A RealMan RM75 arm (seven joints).
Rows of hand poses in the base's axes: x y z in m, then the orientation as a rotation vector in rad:
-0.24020 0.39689 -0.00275 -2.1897 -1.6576 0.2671
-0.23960 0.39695 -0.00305 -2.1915 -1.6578 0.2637
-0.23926 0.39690 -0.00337 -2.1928 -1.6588 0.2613
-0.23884 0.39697 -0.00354 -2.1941 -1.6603 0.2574
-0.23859 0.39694 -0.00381 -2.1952 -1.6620 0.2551
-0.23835 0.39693 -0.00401 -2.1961 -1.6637 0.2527
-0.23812 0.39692 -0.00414 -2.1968 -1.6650 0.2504
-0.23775 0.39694 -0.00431 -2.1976 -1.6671 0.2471
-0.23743 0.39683 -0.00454 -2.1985 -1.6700 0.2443
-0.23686 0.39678 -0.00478 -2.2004 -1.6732 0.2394
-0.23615 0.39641 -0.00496 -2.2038 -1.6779 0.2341
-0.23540 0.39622 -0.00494 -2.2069 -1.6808 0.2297
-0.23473 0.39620 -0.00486 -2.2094 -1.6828 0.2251
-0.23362 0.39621 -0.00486 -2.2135 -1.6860 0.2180
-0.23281 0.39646 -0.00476 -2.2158 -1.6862 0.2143
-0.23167 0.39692 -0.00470 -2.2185 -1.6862 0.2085
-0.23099 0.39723 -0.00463 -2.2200 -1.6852 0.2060
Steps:
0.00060 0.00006 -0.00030 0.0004 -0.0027 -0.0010
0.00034 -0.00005 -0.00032 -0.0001 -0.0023 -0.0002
0.00042 0.00007 -0.00017 0.0005 -0.0033 -0.0001
0.00025 -0.00003 -0.00027 -0.0002 -0.0024 0.0003
0.00024 -0.00001 -0.00020 0.0000 -0.0024 0.0004
0.00023 -0.00001 -0.00013 0.0002 -0.0021 0.0002
0.00037 0.00002 -0.00017 0.0003 -0.0030 0.0005
0.00032 -0.00011 -0.00023 -0.0003 -0.0031 0.0010
0.00057 -0.00005 -0.00024 -0.0001 -0.0048 0.0006
0.00071 -0.00037 -0.00018 -0.0014 -0.0064 0.0009
0.00075 -0.00019 0.00002 -0.0010 -0.0050 0.0000
0.00067 -0.00002 0.00008 -0.0002 -0.0044 -0.0003
0.00111 0.00001 0.00000 -0.0006 -0.0070 -0.0005
0.00081 0.00025 0.00010 0.0001 -0.0031 -0.0012
0.00114 0.00046 0.00006 0.0009 -0.0042 -0.0017
0.00068 0.00031 0.00007 0.0005 -0.0015 -0.0015

